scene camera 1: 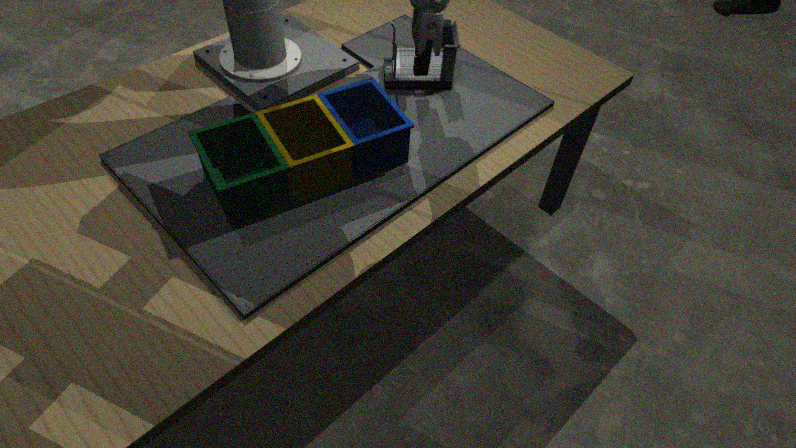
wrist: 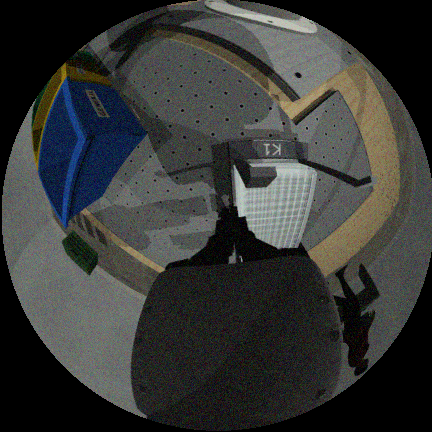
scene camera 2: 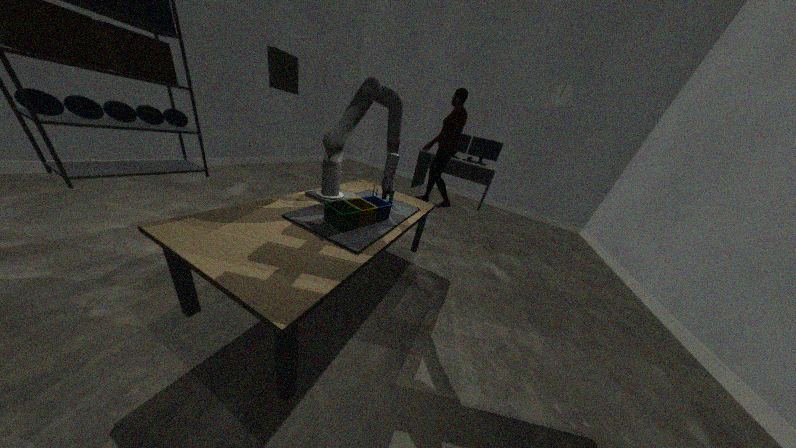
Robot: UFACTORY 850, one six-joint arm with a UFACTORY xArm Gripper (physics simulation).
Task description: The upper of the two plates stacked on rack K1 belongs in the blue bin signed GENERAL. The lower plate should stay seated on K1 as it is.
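Rack K1 [scene camera 1: 418, 85] [wrist: 245, 149] is dark, with its label facing the wrist camera. The pale, ribbed plate stack [scene camera 1: 405, 67] [wrist: 280, 205] sits in it; I cannot tell the upper plate from the lower. My gripper [scene camera 1: 421, 72] [scene camera 2: 388, 195] [wrist: 231, 217] is shut and empty. In the wrist view its tips are at the bin-side edge of the stack; in scene camera 1 they overlap the stack. Contact cannot be made out. The blue bin [scene camera 1: 383, 155] [scene camera 2: 383, 211] [wrist: 112, 122] stands beside the rack, with a small blurred sign on its wall in the wrist view.
The yellow bin [scene camera 1: 323, 180] and green bin [scene camera 1: 256, 197] adjoin the blue one in a row on the dark board [scene camera 1: 289, 267]. The robot's base plate [scene camera 1: 320, 69] lies behind them. Thin dark arms stick out from both sides of the rack. A person [scene camera 2: 450, 133] stands beyond the table.
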